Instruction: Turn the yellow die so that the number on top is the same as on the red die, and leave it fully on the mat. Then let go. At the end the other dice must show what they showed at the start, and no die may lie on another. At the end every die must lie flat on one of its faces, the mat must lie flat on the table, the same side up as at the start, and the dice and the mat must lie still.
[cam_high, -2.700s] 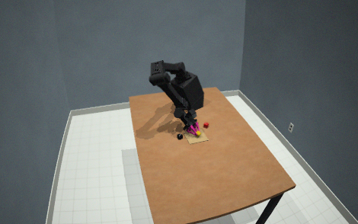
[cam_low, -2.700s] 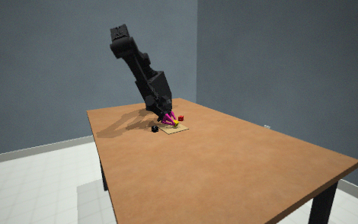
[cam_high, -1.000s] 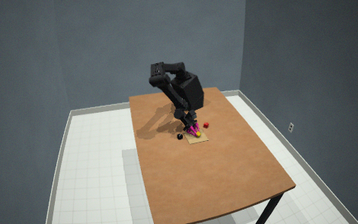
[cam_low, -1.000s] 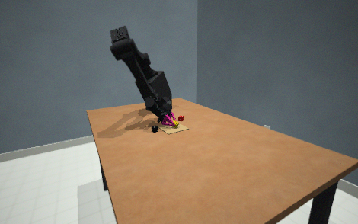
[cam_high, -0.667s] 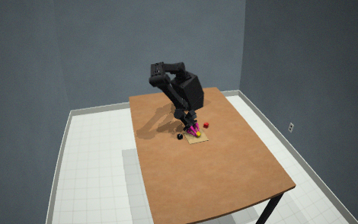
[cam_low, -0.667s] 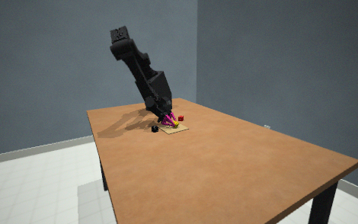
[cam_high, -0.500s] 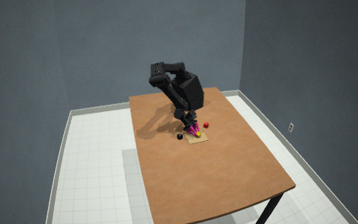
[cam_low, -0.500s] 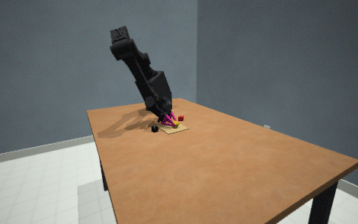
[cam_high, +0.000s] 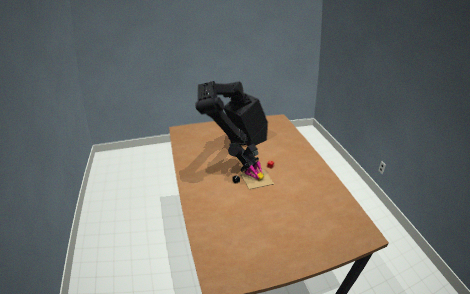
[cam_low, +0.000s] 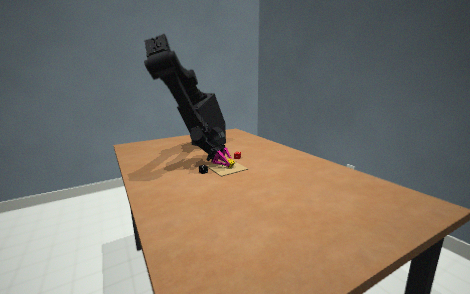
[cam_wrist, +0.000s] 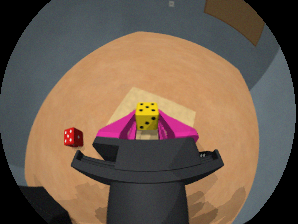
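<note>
The yellow die lies right at my hand. Also, from my hand: red die 110 mm to the left, 90 mm behind, 10 mm below; then tan mat 20 mm below, 10 mm to the right, 10 mm behind; then black die 120 mm to the right, 30 mm behind, 10 mm below.
</note>
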